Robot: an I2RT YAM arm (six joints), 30 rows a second.
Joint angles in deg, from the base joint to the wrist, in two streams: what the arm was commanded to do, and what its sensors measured. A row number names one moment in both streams.
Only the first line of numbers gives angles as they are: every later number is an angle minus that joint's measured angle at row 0.
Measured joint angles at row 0:
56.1 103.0 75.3 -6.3 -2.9 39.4
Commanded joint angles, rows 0 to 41:
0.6 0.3 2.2 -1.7 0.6 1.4
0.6 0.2 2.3 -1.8 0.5 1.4
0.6 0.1 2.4 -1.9 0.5 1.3
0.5 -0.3 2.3 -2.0 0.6 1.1
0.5 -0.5 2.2 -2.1 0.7 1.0
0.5 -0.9 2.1 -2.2 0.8 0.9
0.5 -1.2 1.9 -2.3 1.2 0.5
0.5 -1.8 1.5 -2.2 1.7 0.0
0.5 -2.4 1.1 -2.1 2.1 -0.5
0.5 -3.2 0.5 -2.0 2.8 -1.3
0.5 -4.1 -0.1 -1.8 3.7 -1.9
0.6 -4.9 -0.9 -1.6 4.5 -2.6
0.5 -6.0 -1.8 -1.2 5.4 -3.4
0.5 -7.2 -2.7 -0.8 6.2 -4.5
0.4 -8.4 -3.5 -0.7 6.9 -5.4
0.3 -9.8 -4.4 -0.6 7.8 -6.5
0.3 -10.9 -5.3 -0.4 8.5 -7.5
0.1 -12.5 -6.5 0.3 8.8 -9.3
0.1 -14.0 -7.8 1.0 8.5 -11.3
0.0 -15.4 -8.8 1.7 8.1 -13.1
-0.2 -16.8 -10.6 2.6 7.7 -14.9
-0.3 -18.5 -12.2 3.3 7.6 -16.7
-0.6 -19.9 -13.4 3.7 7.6 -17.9
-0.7 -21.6 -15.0 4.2 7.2 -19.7
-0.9 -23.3 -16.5 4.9 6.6 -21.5
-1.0 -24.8 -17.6 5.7 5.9 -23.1
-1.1 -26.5 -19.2 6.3 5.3 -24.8
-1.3 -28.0 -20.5 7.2 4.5 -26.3
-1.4 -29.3 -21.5 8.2 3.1 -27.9
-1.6 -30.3 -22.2 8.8 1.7 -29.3
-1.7 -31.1 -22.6 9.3 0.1 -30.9
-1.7 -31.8 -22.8 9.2 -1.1 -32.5
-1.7 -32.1 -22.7 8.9 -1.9 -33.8
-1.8 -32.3 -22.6 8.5 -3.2 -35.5
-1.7 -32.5 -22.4 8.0 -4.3 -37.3
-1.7 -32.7 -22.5 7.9 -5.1 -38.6
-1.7 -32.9 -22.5 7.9 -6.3 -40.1
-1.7 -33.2 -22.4 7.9 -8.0 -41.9
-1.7 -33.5 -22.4 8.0 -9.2 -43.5
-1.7 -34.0 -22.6 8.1 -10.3 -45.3
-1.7 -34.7 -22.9 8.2 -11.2 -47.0
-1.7 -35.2 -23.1 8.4 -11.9 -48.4
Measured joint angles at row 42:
-1.5 -32.9 -22.4 6.9 -7.1 -40.7
